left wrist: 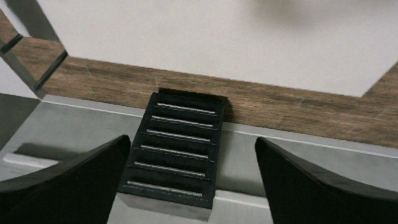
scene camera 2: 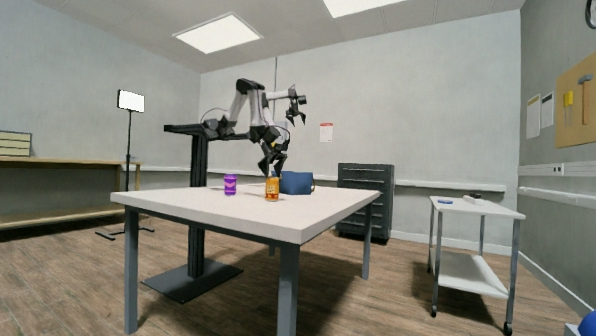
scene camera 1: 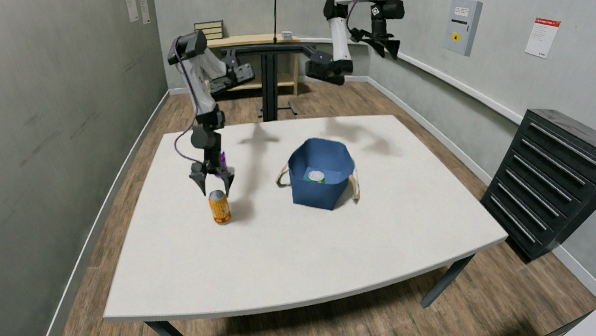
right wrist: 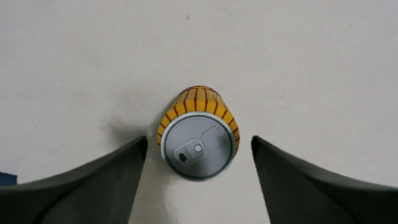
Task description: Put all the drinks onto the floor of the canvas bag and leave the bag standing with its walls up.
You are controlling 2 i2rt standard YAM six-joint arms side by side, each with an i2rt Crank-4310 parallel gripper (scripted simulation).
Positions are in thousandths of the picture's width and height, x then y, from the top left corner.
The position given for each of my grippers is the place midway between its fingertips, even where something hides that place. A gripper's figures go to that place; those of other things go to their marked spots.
Labels:
My left gripper (scene camera 1: 654,177) is 1.06 m from the lens. A blue canvas bag (scene camera 1: 538,457) is 1.15 m from the lens.

